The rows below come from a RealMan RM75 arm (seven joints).
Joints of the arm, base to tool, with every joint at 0 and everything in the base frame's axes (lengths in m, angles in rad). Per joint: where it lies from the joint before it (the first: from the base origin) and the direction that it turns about. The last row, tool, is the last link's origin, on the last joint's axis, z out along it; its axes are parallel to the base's.
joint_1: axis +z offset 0 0 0.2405
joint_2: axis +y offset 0 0 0
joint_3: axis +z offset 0 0 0.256
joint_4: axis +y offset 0 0 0
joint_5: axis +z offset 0 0 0.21
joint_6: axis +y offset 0 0 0
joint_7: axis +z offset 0 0 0.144
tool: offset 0 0 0
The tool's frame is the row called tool.
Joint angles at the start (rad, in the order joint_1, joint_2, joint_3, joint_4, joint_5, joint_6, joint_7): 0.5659 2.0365 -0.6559 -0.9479 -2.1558 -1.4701 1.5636
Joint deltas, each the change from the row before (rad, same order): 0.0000 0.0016 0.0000 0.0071 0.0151 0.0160 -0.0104; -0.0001 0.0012 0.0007 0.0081 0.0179 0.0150 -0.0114; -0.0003 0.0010 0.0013 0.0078 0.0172 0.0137 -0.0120; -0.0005 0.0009 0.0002 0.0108 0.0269 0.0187 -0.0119; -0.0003 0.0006 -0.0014 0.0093 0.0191 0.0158 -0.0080; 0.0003 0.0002 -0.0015 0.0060 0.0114 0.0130 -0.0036; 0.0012 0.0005 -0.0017 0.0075 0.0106 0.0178 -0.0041; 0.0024 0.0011 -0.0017 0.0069 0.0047 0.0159 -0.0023; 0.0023 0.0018 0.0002 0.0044 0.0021 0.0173 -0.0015
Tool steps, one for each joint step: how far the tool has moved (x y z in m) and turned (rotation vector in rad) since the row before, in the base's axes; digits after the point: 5 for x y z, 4 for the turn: -0.00035 0.00185 -0.00039 0.0166 0.0077 0.0039; -0.00046 0.00178 -0.00018 0.0173 0.0102 0.0045; -0.00028 0.00158 -0.00001 0.0168 0.0095 0.0045; -0.00073 0.00226 0.00017 0.0227 0.0171 0.0032; -0.00024 0.00174 -0.00025 0.0161 0.0116 0.0001; -0.00003 0.00151 -0.00005 0.0116 0.0063 -0.0022; 0.00021 0.00207 -0.00026 0.0141 0.0048 -0.0043; 0.00017 0.00188 -0.00089 0.0094 0.0015 -0.0051; 0.00042 0.00201 -0.00042 0.0119 -0.0005 -0.0067
